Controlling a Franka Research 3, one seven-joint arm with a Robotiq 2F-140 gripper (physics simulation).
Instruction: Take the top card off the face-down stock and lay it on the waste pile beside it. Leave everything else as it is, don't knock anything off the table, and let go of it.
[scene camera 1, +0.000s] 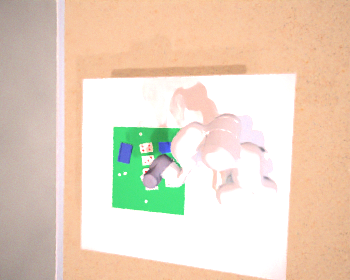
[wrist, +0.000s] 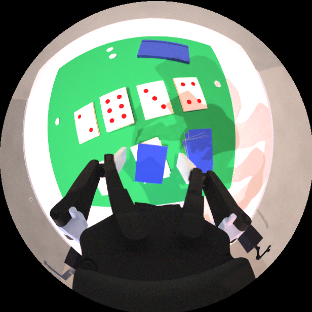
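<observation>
A blue-backed card (wrist: 151, 163) lies face down over the white cards of the waste pile (wrist: 139, 146), slightly turned against them, in the middle of the wrist view. The face-down stock (scene camera 1: 164, 147) (wrist: 201, 150) is a slightly fanned blue pile to the right of it in the wrist view. My gripper (wrist: 152, 156) is open, its pale fingertips on either side of the blue card with a gap at each side. In the scene view the arm hides the waste pile and the fingers.
Several face-up cards with red pips, such as the six (wrist: 117, 109) and the four (wrist: 190, 93), lie in a row on the green mat (scene camera 1: 130, 197) (wrist: 75, 85). A dark blue flat block (scene camera 1: 125, 153) (wrist: 164, 51) and small white discs (wrist: 217, 84) lie beyond. Another white card shows partly behind the left finger.
</observation>
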